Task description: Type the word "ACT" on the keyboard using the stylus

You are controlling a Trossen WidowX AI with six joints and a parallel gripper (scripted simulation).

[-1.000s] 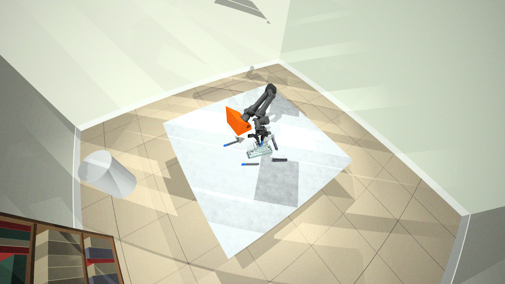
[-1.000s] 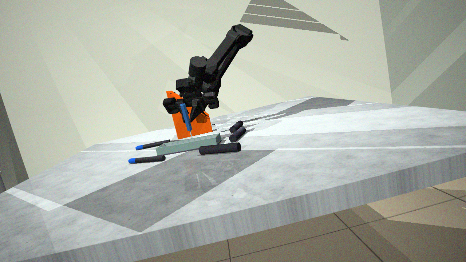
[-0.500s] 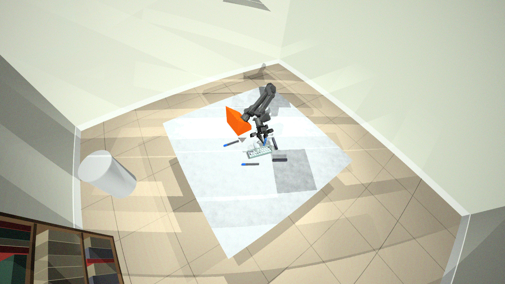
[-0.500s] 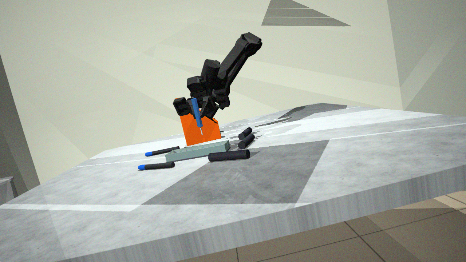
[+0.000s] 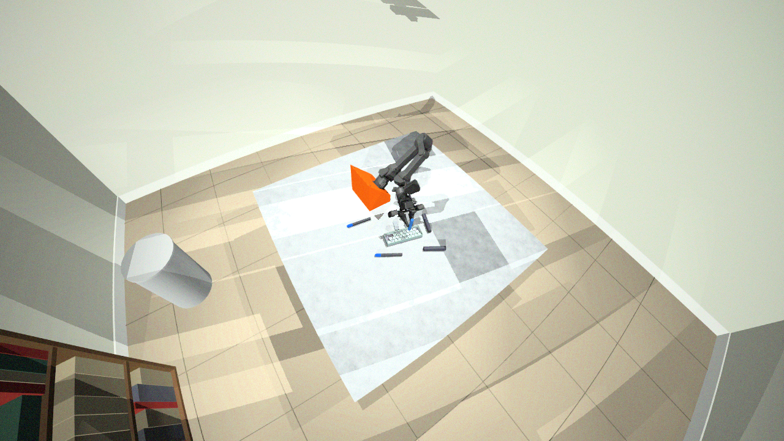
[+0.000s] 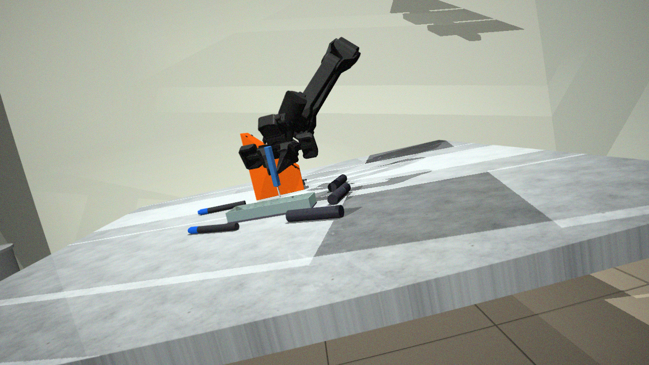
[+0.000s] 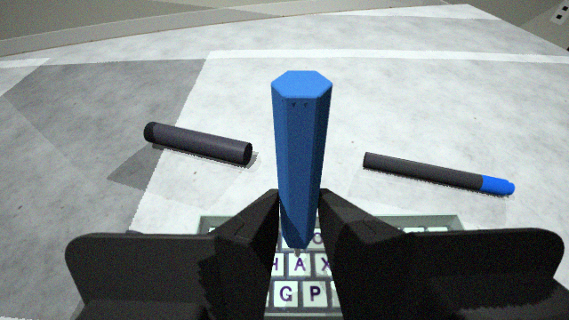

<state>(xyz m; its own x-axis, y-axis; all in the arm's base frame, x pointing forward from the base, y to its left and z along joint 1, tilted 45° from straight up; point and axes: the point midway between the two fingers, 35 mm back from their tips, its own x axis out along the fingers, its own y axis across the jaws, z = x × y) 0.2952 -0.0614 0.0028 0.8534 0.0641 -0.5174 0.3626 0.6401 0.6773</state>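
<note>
The blue stylus lies 20 mm below my gripper tip. From my gripper tip the other things lie so: stylus tip 50 mm below, 10 mm behind.
</note>
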